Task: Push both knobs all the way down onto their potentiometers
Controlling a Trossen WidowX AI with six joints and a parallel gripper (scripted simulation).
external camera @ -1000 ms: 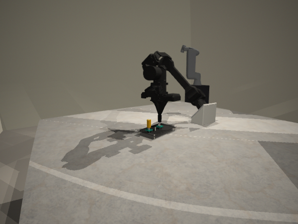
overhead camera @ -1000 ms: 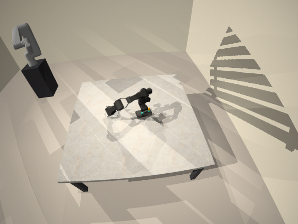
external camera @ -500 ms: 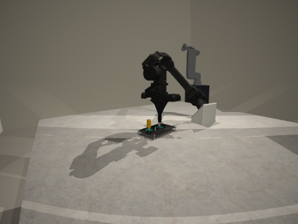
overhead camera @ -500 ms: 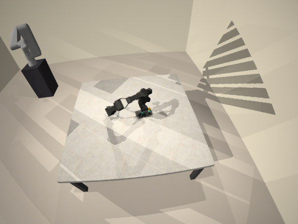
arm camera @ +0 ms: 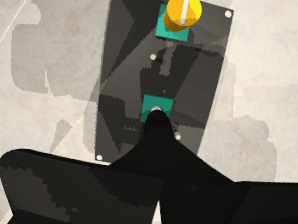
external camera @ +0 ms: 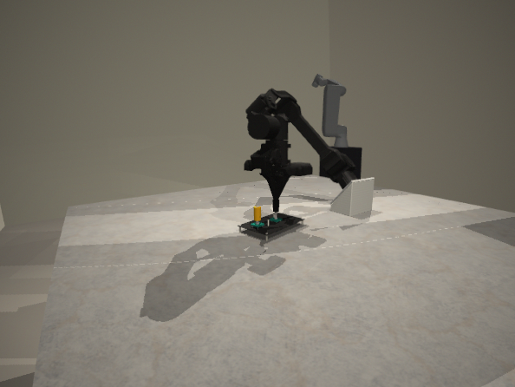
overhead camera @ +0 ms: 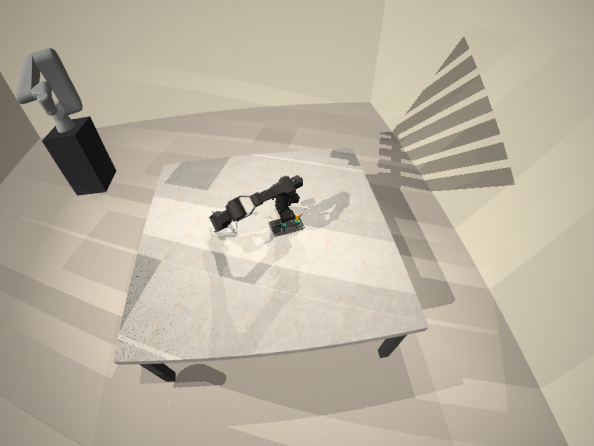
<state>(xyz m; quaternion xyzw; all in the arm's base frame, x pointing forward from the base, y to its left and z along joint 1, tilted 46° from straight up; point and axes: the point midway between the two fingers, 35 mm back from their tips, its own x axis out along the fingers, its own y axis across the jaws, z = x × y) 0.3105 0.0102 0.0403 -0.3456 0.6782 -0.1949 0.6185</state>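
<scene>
The green potentiometer is 30 mm below my gripper tip. Round my gripper tip: orange knob (70 mm ahead, 20 mm to the left, 20 mm below); then black knob (20 mm below).
</scene>
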